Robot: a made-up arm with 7 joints. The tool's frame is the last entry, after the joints. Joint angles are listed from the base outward. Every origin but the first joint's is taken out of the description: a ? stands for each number. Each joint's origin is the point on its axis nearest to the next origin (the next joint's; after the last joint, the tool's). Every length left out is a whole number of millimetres.
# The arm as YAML. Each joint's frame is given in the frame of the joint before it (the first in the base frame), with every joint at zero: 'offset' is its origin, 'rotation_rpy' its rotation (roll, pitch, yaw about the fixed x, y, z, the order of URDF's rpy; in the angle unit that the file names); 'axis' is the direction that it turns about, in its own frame. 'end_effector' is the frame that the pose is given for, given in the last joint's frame.
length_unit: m
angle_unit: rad
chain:
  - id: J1
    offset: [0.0, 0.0, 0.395]
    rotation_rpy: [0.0, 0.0, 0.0]
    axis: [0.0, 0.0, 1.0]
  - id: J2
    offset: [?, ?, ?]
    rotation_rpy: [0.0, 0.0, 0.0]
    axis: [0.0, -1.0, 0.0]
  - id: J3
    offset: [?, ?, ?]
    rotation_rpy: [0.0, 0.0, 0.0]
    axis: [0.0, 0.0, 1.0]
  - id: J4
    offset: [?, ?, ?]
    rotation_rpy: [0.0, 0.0, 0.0]
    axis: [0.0, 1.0, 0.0]
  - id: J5
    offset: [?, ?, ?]
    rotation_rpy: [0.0, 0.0, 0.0]
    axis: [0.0, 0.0, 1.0]
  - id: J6
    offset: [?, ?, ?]
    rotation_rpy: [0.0, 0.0, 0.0]
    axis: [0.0, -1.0, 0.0]
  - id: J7
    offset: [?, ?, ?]
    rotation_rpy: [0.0, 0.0, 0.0]
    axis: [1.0, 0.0, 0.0]
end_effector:
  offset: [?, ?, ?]
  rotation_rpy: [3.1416, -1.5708, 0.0]
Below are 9 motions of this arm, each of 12 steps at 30 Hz.
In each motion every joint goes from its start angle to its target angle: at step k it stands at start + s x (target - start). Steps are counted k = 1, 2, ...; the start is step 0. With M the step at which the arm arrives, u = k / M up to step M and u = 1 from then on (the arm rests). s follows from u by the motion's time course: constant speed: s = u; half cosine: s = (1 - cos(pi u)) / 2; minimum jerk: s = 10 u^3 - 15 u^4 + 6 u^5.
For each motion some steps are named. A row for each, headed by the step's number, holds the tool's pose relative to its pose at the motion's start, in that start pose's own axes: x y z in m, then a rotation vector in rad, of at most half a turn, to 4 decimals.
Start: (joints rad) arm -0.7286 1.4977 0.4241 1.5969 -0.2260 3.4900 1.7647
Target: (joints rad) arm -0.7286 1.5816 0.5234 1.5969 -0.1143 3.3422 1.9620
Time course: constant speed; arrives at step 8
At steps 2, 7, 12:
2: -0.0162 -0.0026 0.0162 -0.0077 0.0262 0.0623
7: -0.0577 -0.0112 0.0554 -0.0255 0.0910 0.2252
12: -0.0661 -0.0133 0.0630 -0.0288 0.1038 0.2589

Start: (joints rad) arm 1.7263 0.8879 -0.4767 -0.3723 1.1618 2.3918 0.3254
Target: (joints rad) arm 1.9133 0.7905 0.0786 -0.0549 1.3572 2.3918 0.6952
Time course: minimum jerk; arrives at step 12
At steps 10, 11, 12:
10: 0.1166 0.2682 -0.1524 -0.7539 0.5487 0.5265
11: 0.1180 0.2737 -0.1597 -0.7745 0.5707 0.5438
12: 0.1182 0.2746 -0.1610 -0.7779 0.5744 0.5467

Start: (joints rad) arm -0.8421 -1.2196 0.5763 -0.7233 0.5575 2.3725 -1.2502
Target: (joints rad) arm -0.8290 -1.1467 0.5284 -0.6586 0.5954 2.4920 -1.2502
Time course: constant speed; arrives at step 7
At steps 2, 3, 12:
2: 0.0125 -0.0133 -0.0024 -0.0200 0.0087 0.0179
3: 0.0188 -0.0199 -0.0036 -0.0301 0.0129 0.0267
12: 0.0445 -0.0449 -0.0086 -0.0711 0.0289 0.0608

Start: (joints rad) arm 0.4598 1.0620 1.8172 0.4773 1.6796 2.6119 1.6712
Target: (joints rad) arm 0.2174 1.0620 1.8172 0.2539 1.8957 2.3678 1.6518
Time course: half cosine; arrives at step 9
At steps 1, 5, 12:
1: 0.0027 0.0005 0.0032 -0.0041 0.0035 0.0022
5: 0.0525 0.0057 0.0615 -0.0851 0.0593 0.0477
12: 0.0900 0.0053 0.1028 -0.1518 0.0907 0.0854

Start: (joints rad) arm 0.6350 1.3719 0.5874 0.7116 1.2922 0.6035 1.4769
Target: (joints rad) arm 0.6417 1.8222 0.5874 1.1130 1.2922 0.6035 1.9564
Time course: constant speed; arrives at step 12
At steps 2, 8, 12:
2: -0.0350 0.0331 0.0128 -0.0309 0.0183 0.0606
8: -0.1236 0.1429 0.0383 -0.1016 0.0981 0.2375
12: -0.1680 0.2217 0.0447 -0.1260 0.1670 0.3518

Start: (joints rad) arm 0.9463 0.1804 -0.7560 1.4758 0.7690 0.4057 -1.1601
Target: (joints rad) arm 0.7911 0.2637 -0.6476 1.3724 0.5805 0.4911 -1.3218
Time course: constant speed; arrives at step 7
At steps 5, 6, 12:
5: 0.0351 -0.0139 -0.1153 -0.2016 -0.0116 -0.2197
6: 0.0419 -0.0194 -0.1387 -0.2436 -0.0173 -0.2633
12: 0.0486 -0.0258 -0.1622 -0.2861 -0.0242 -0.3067

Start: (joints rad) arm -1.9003 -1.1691 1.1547 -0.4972 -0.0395 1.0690 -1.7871
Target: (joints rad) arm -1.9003 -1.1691 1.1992 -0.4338 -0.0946 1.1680 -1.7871
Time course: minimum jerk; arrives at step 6
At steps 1, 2, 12:
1: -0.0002 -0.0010 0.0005 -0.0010 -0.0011 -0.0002
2: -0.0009 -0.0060 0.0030 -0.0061 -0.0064 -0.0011
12: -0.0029 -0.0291 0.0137 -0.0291 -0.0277 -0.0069

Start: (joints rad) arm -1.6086 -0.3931 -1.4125 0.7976 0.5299 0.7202 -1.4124
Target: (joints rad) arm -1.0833 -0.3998 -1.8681 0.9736 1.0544 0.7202 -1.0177
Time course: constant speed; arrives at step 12
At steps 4, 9, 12:
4: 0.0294 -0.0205 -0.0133 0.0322 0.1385 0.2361
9: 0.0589 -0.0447 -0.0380 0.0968 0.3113 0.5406
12: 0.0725 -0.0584 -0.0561 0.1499 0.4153 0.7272

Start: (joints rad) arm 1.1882 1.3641 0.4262 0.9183 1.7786 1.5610 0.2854
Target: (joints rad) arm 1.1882 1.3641 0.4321 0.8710 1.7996 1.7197 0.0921
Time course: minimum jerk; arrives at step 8
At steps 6, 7, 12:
6: -0.0144 -0.0184 -0.0069 0.0639 0.1189 -0.1484
7: -0.0159 -0.0202 -0.0076 0.0688 0.1311 -0.1626
12: -0.0162 -0.0205 -0.0078 0.0697 0.1334 -0.1651

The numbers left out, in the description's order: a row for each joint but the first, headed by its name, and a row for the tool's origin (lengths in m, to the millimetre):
J2: 0.0 -0.076 0.0
J3: 0.0 0.0 0.524
J4: 0.022 0.068 0.0
J5: -0.028 0.0 0.564
J6: 0.0 -0.091 0.0
J7: 0.009 0.0 0.067
tool: 0.0 0.0 0.0

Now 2 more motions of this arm.
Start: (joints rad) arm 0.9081 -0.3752 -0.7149 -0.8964 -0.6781 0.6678 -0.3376
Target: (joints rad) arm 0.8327 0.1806 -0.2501 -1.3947 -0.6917 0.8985 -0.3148
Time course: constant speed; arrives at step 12
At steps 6, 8, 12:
6: -0.0961 0.3858 -0.1459 -0.4477 0.1849 0.3518
8: -0.1463 0.4848 -0.2256 -0.6103 0.2527 0.4571
12: -0.2665 0.6223 -0.4117 -0.9505 0.3923 0.6521

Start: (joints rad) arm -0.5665 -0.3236 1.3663 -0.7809 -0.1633 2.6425 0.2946
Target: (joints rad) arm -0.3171 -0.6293 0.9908 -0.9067 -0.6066 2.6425 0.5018
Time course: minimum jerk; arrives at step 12
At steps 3, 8, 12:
3: 0.0071 0.0152 -0.0078 0.0586 -0.0229 -0.0236
8: 0.0466 0.0816 -0.0933 0.4289 -0.2515 -0.1342
12: 0.0565 0.0905 -0.1310 0.5346 -0.3427 -0.1490

